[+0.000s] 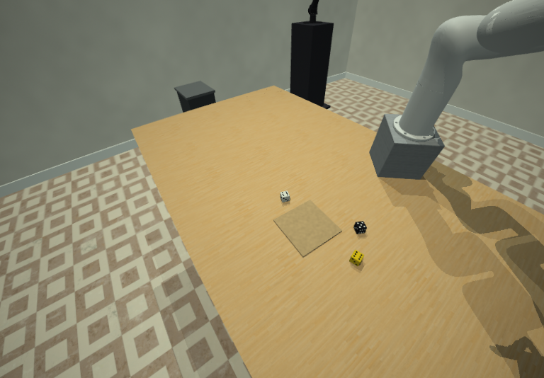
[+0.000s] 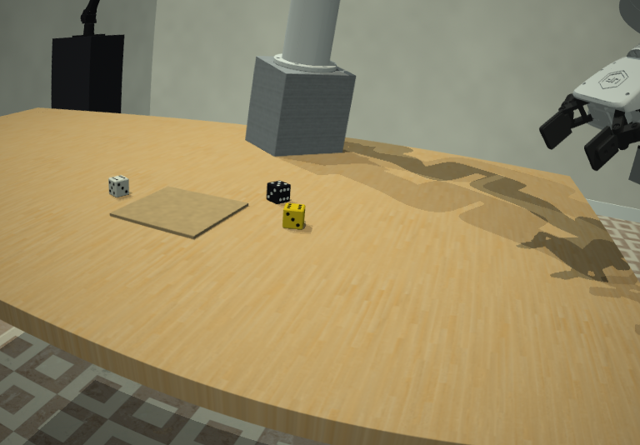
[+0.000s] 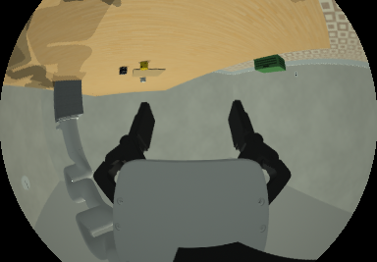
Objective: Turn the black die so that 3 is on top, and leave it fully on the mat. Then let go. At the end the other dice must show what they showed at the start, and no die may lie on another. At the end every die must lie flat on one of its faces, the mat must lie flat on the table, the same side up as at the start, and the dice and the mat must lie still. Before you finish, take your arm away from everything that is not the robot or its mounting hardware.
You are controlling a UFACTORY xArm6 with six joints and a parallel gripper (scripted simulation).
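Right now the white die is 3 cm behind my hand, 59 cm to the right of it and 15 cm below it. Round my hand: yellow die 3 cm behind, 32 cm to the right, 15 cm below; then tan mat 1 cm behind, 47 cm to the right, 16 cm below; then black die 12 cm behind, 37 cm to the right, 15 cm below.
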